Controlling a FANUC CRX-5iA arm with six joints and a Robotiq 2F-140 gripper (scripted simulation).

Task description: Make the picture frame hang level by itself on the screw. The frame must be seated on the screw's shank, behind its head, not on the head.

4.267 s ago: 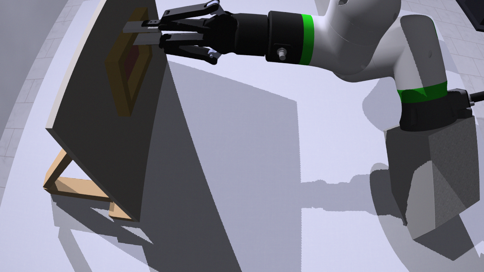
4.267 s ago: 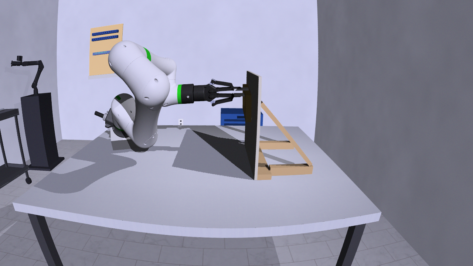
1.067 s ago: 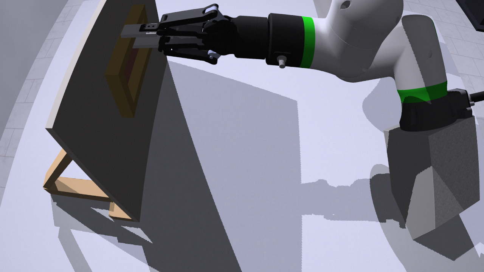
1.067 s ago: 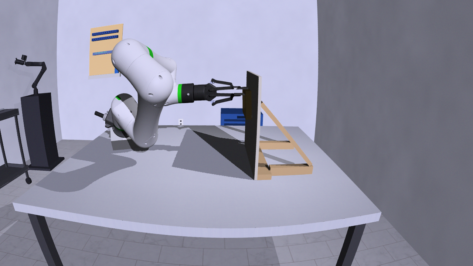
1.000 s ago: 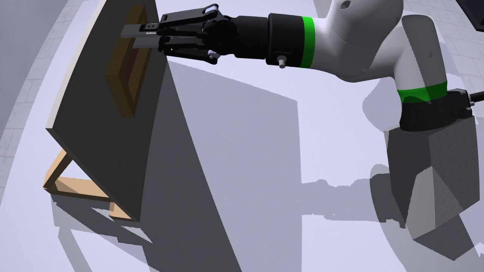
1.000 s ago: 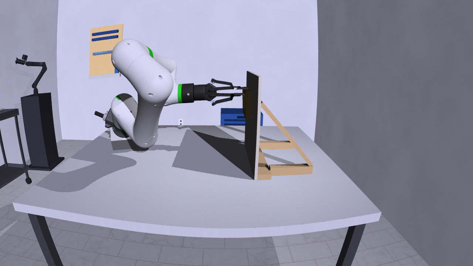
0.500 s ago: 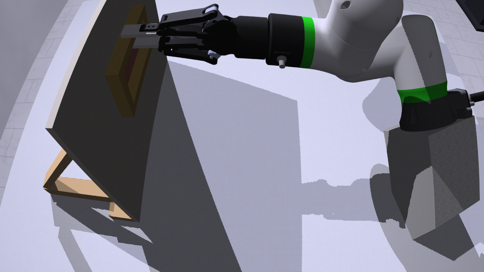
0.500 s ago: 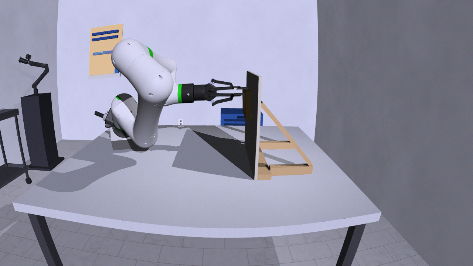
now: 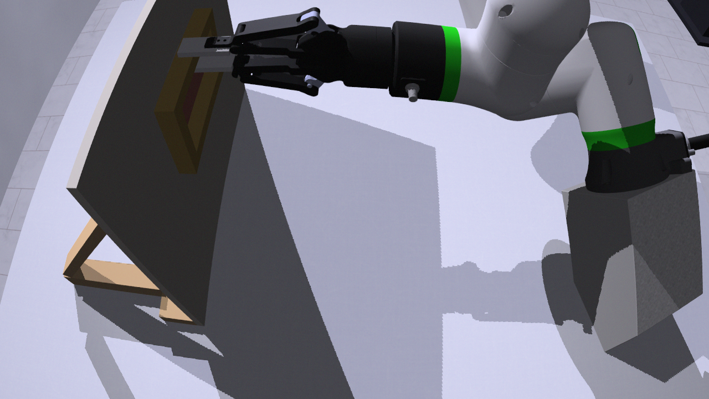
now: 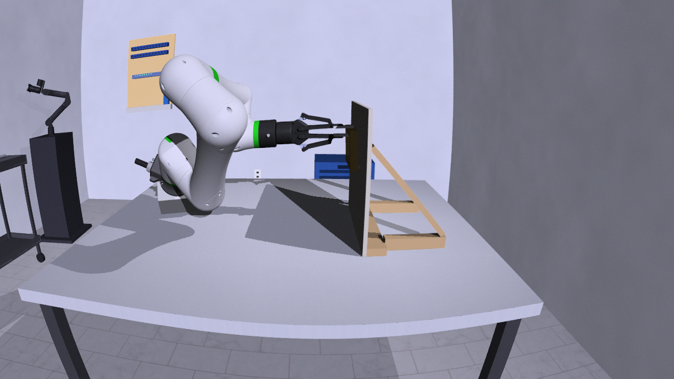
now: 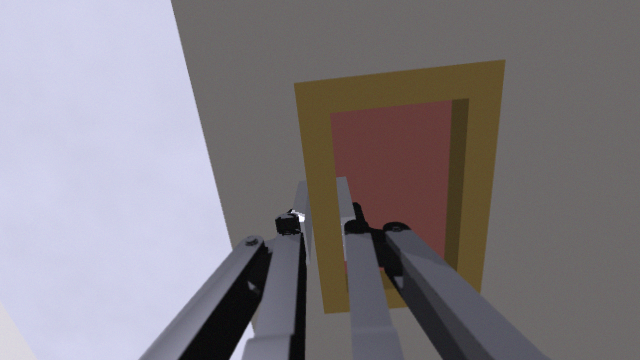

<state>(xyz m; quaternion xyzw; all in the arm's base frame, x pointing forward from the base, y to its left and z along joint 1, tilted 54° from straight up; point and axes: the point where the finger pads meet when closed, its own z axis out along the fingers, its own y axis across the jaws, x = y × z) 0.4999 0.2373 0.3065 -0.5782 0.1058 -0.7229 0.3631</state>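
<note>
Now: hand 5 cm above the picture frame and 4 cm short of it. Round my hand: dark wall board (12 cm below, 5 cm ahead).
</note>
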